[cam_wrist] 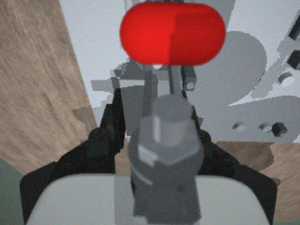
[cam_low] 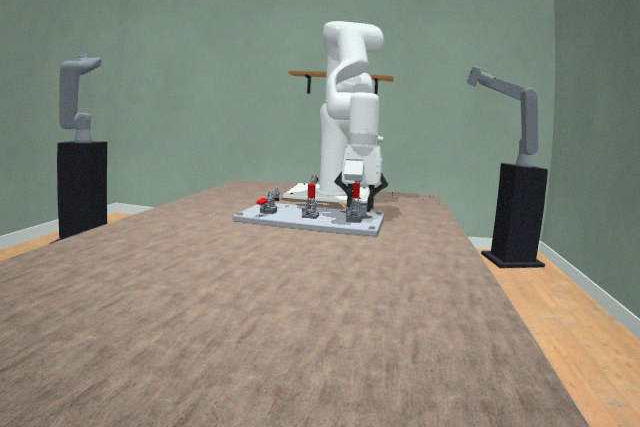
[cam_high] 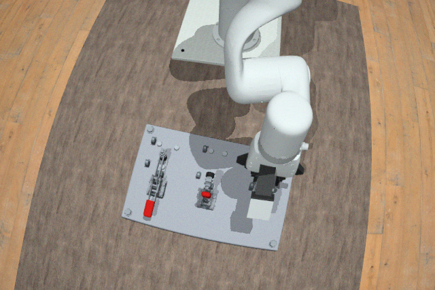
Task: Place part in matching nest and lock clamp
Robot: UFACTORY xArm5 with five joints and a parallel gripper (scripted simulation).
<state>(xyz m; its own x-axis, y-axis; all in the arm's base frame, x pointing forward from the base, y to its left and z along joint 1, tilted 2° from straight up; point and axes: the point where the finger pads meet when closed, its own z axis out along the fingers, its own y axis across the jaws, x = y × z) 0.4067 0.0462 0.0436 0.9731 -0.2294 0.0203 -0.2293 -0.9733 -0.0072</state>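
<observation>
Now: hand 2 cm short of the grey fixture plate, 12 cm to the left of it and 4 cm above it.
</observation>
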